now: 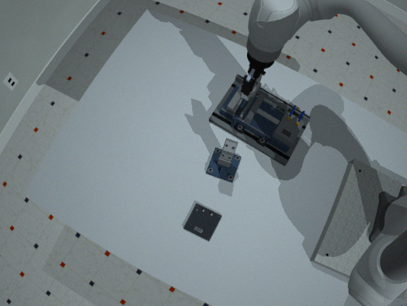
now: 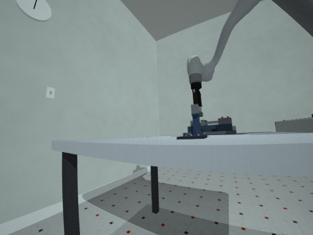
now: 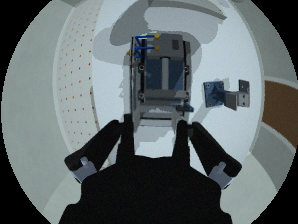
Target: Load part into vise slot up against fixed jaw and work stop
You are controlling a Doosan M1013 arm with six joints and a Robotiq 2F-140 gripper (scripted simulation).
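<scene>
Right now the part is 2 cm below my hand. Round my hand: vise: 7 cm behind, 3 cm to the left, 13 cm below; air cylinder: 16 cm behind, 5 cm to the left, 9 cm below.
</scene>
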